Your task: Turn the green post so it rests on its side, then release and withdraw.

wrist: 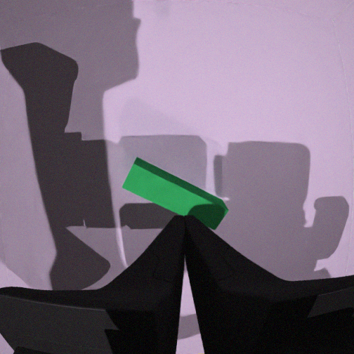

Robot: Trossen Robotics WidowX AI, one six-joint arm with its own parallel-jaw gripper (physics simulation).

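The green post [167, 189] shows just beyond the fingertips near the middle of the wrist view. It appears to lie on its side, with a long bright face towards the camera and a narrow dark face along its upper edge. It slants from upper left to lower right, and its right end is in shadow. My gripper [183, 223] is shut with nothing between its fingers. The fingertips meet at the post's lower long edge in the view and hide a little of it. Whether they touch the post or hover above it, I cannot tell.
The post is on a pale pinkish surface [250, 75]. Dark shadows of the arm and gripper fall across it on the left, around the post and at the right. The black fingers cover much of the lower part of the view.
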